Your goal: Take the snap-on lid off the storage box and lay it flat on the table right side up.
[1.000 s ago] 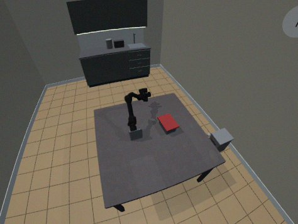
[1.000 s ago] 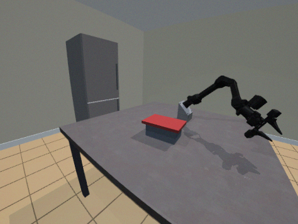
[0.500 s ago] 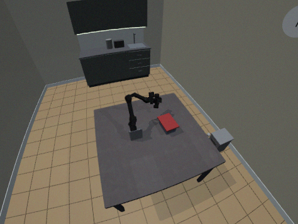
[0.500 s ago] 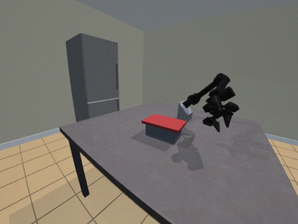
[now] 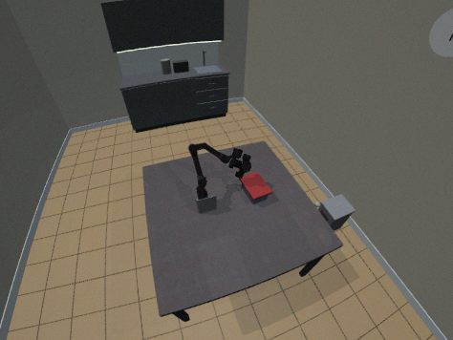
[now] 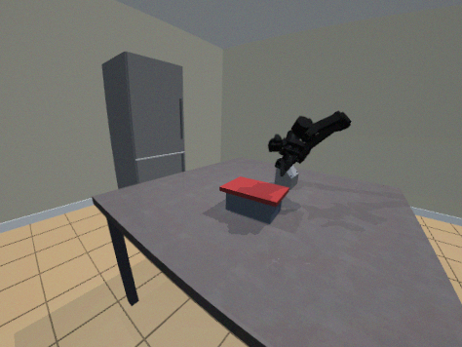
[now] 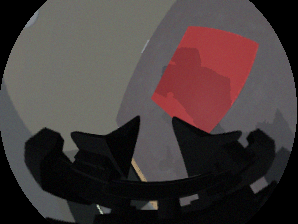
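Right now the lid is 11 cm to the right of my gripper tip, 9 cm below it and 1 cm ahead of it. Also, from my gripper tip: blue-grey storage box 14 cm below, 11 cm to the right, 1 cm ahead.
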